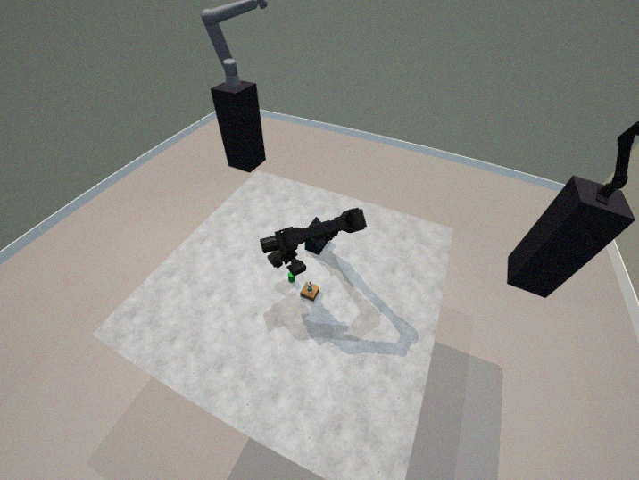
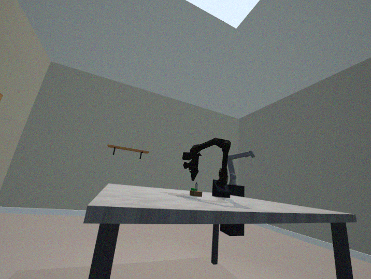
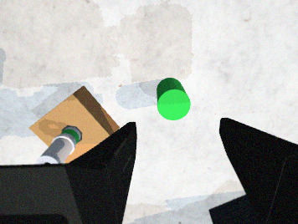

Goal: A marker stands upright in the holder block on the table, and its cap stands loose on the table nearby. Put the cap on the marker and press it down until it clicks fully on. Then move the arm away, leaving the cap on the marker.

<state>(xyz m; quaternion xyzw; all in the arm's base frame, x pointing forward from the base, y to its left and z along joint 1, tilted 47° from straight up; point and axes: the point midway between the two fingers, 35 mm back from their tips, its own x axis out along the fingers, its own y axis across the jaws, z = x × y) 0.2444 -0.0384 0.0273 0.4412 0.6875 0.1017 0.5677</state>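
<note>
My gripper tip is now 8 cm above the green cap and 1 cm past it. The rest, counted from my gripper tip: tan holder block (11 cm to the left, 9 cm below, 2 cm ahead); green marker band (11 cm to the left, 6 cm below, 2 cm ahead).
</note>
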